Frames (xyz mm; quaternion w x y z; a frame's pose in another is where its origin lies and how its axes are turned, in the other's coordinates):
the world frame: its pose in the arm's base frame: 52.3 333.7 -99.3 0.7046 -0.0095 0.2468 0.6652
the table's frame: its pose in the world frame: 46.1 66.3 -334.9 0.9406 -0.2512 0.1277 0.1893
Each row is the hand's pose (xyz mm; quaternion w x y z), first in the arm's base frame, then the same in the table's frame.
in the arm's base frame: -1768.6 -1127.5 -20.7 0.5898 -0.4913 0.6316 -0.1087
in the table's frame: -599.9 2106.4 -15.8 0.4167 0.4200 0.6523 -0.4737
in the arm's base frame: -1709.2 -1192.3 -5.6 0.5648 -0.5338 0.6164 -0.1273
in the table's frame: -680.1 2082.6 -46.7 0.3960 0.3835 0.6876 -0.4726
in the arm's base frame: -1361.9 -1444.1 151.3 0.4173 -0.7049 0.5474 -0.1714
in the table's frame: -1089.1 1888.8 -107.7 0.3132 0.2147 0.8262 -0.4162
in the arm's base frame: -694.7 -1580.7 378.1 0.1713 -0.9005 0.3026 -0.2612
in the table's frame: -1573.9 1359.6 -120.8 0.1213 -0.1254 0.9222 -0.3452
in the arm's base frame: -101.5 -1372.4 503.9 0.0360 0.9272 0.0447 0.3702
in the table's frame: -1716.4 739.9 -37.8 0.1208 0.4530 -0.8263 0.3121
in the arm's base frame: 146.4 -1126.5 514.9 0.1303 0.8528 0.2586 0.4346
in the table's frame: -1634.2 409.0 38.3 0.2712 0.6020 -0.6870 0.3035
